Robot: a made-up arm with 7 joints.
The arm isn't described. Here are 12 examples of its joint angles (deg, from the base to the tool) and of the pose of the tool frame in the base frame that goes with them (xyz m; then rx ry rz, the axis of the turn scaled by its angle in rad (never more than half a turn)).
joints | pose
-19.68 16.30 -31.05 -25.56 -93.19 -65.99 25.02 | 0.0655 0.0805 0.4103 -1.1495 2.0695 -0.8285
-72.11 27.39 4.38 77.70 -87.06 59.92 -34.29 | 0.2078 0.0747 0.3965 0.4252 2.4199 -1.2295
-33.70 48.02 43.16 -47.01 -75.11 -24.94 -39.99 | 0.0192 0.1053 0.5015 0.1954 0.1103 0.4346
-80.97 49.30 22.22 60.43 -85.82 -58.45 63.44 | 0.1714 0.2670 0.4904 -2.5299 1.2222 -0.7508
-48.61 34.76 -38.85 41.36 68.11 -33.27 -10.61 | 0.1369 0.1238 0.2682 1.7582 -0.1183 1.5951
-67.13 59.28 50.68 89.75 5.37 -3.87 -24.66 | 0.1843 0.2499 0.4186 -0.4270 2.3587 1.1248
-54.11 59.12 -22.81 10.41 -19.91 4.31 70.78 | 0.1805 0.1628 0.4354 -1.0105 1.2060 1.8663
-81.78 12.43 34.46 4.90 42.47 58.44 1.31 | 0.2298 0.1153 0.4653 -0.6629 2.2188 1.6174
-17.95 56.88 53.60 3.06 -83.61 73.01 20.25 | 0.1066 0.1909 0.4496 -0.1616 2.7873 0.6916
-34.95 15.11 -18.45 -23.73 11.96 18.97 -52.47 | 0.0758 0.0141 0.3573 1.3315 1.0084 0.8485
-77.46 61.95 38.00 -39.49 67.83 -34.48 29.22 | 0.0392 0.1085 0.5929 -1.3139 -1.4953 1.5259
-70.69 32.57 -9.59 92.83 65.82 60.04 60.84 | 0.1586 0.2318 0.3612 -0.0759 0.3303 -2.4537
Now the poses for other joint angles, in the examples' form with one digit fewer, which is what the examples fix.
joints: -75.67 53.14 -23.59 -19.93 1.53 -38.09 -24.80
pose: 0.113 0.045 0.461 0.555 -0.356 1.026
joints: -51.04 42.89 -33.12 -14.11 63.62 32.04 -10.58
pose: 0.154 0.106 0.399 0.468 0.249 2.423
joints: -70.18 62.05 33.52 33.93 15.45 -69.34 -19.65
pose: 0.147 0.187 0.550 -0.194 -0.094 1.791
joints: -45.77 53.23 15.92 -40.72 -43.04 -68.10 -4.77
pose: 0.009 0.093 0.497 -0.295 -0.190 0.196
